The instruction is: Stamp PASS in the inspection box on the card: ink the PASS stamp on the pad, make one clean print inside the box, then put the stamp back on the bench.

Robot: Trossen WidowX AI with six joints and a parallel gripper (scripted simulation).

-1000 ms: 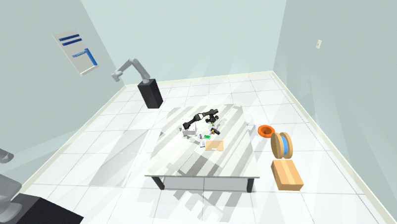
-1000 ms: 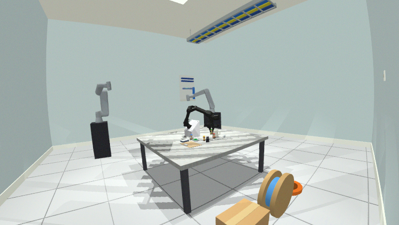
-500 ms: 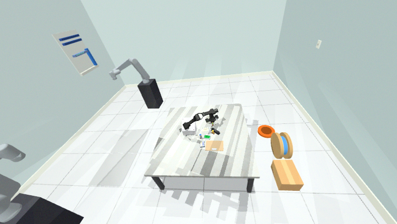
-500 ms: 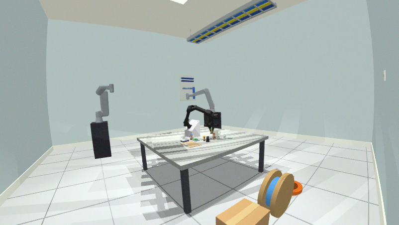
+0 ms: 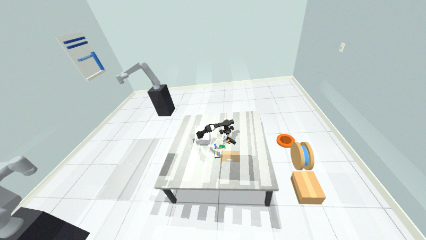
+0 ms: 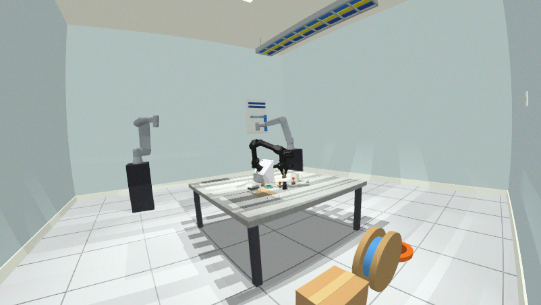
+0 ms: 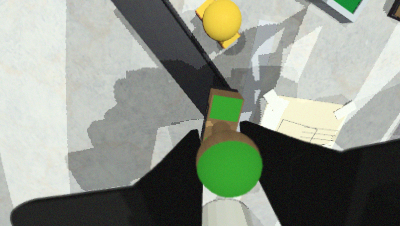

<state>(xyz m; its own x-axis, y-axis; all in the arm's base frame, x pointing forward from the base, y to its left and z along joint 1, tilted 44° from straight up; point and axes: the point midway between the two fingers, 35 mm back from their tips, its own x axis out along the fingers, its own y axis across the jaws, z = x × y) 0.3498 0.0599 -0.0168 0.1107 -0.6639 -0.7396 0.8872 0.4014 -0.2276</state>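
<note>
Right now my gripper tip is 14 cm to the left of the green ink pad, 10 cm above it and 6 cm past it. Also, from my gripper tip: green-knobbed stamp (right at my gripper tip); black block (9 cm below, 4 cm ahead, 3 cm to the right); yellow-knobbed stamp (8 cm below, 6 cm to the right, 1 cm ahead).
</note>
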